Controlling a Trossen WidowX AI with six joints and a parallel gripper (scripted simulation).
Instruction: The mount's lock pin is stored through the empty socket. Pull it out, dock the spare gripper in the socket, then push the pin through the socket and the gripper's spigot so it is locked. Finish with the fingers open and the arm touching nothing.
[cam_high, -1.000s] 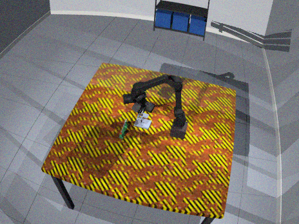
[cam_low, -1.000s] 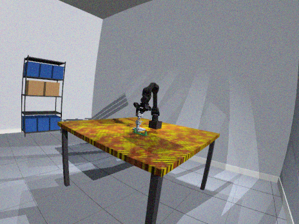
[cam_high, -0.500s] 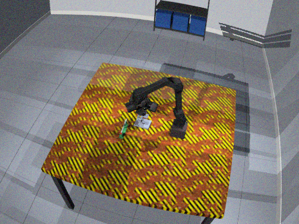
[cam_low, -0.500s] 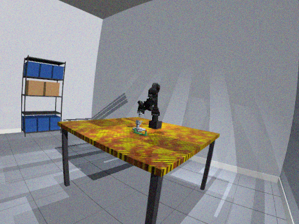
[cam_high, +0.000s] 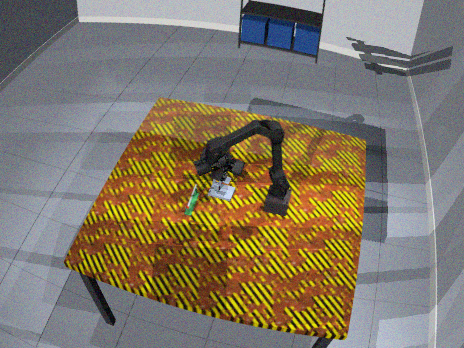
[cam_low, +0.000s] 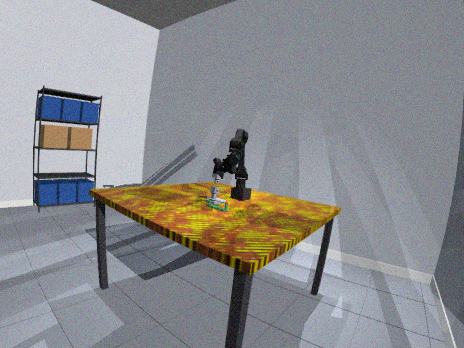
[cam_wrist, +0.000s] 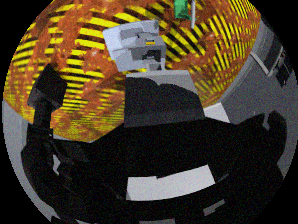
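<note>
Right now the green cradle is 90 mm ahead of my gripper tip, 140 mm to the left of it and 160 mm below it. From my gripper tip the other things lie so: spare gripper 10 mm to the left, 10 mm below; grey mount 10 mm ahead, 20 mm to the left, 140 mm below.
</note>
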